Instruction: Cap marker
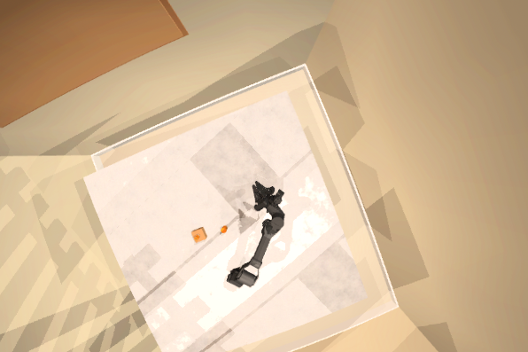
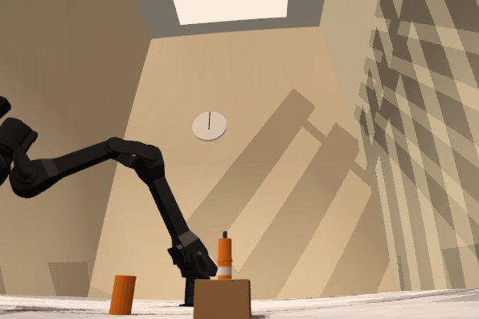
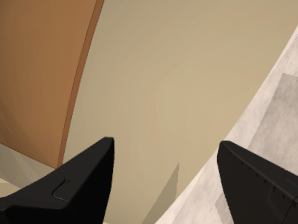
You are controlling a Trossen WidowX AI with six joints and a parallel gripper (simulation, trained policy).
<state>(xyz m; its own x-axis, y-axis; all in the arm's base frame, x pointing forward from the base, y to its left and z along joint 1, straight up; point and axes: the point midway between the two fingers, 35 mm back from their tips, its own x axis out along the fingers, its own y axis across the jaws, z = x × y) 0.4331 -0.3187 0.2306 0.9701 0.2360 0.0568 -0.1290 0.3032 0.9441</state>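
Now: the orange cap 190 mm behind my gripper tip, 270 mm to the left of it and 210 mm below it. Also, from my gripper tip: brown holder block (170 mm behind, 410 mm to the left, 210 mm below).
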